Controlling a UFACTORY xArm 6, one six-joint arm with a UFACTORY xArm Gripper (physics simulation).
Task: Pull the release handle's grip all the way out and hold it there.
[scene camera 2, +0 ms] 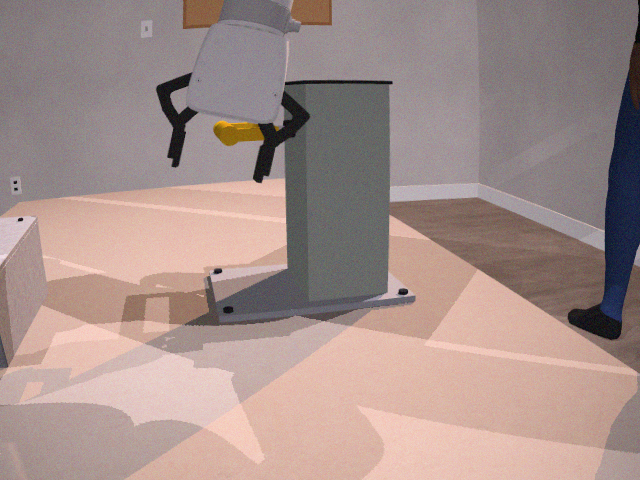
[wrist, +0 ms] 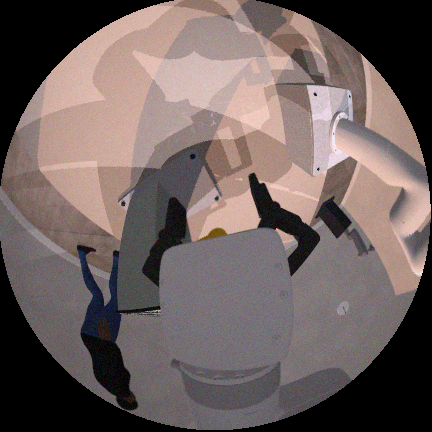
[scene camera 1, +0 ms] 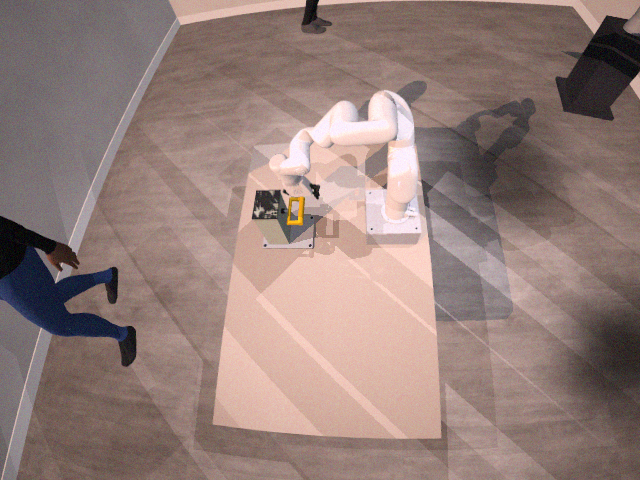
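The yellow release handle [scene camera 1: 301, 211] [scene camera 2: 227, 133] [wrist: 217, 233] is a rectangular frame standing out from the side of a grey-green post [scene camera 1: 273, 232] [scene camera 2: 346, 191] [wrist: 137, 250]. A short dark stem shows between them in scene camera 1. My gripper [scene camera 1: 300, 191] [scene camera 2: 216, 173] [wrist: 213, 192] is wide open and empty. It is beside the handle's far end in scene camera 1. In scene camera 2 it is in front of the handle, with its fingertips lower than the yellow grip and one finger covering part of it. The gripper body hides most of the handle in the wrist view.
The post stands on a bolted base plate [scene camera 1: 305, 244] [scene camera 2: 408, 298]. One finger is near the post's side. My arm's white base block [scene camera 1: 379, 227] [scene camera 2: 23, 279] [wrist: 300, 130] is to the right in scene camera 1. A person in blue trousers [scene camera 1: 38, 304] [scene camera 2: 620, 206] [wrist: 107, 350] is beyond the mat.
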